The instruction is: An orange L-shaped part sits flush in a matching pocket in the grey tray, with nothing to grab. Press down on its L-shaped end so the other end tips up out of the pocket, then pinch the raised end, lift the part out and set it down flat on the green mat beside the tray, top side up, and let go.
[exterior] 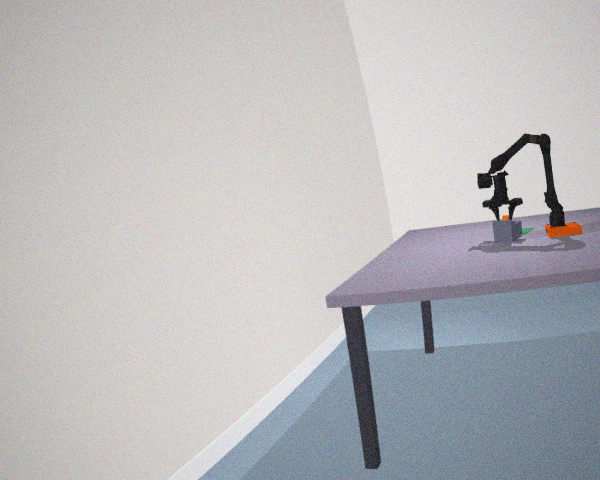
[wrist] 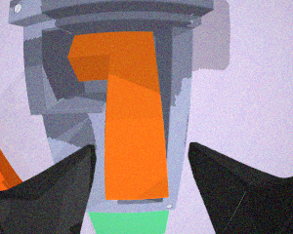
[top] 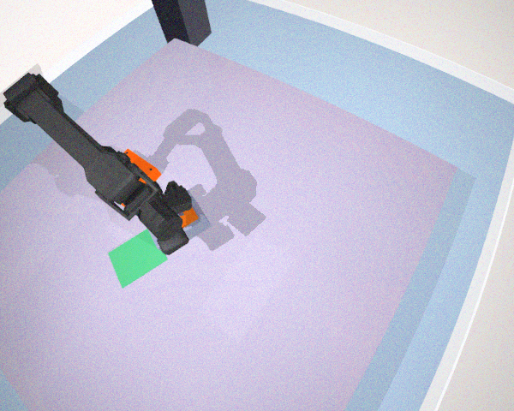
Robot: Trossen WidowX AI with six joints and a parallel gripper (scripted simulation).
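My gripper tip is 12 cm to the left of the green mat, 8 cm past it and 8 cm above it.
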